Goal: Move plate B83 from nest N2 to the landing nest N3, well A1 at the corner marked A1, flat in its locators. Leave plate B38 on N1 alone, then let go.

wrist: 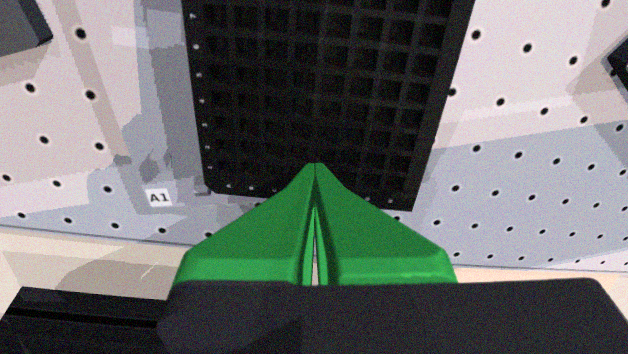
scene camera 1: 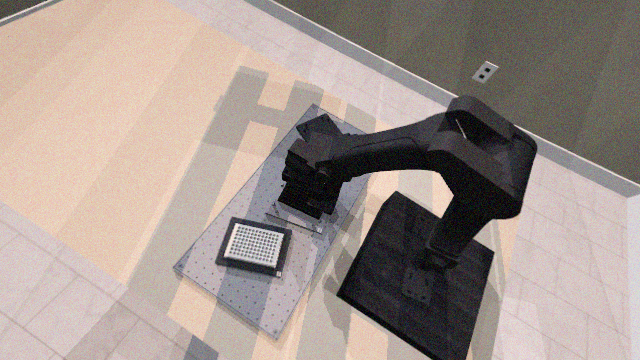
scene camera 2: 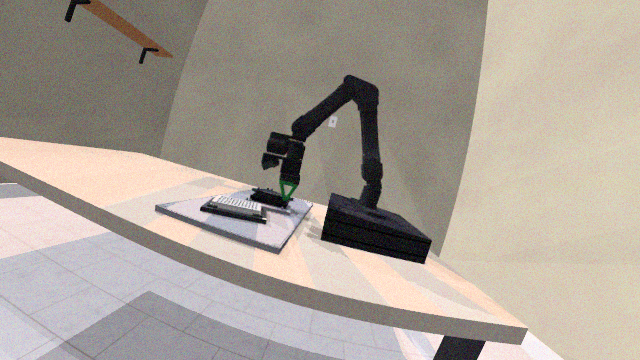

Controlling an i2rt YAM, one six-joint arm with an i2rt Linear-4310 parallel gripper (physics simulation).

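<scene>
A black well plate (scene camera 1: 302, 201) (scene camera 2: 270, 197) (wrist: 320, 90) lies over the clear nest (scene camera 1: 295, 224), its A/1 corner toward the A1 label (wrist: 158, 197). It sits skewed and offset from that label in the wrist view; whether it is flat in the locators cannot be told. My gripper (scene camera 2: 286, 201) (wrist: 314, 177) is shut with nothing between its green fingertips, which are over or beside the plate's row-1 end; contact is unclear. In scene view 1 the arm hides the fingertips. A white plate (scene camera 1: 253, 244) (scene camera 2: 235, 202) sits in a dark nest (scene camera 1: 286, 242) (scene camera 2: 235, 215). Plate numbers are unreadable.
A dark block (scene camera 1: 320, 126), partly behind the arm, is at the far end of the perforated board (scene camera 1: 250, 295) (scene camera 2: 250, 235) (wrist: 520, 125). The arm stands on a black base (scene camera 1: 370, 270) (scene camera 2: 375, 235) beside the board.
</scene>
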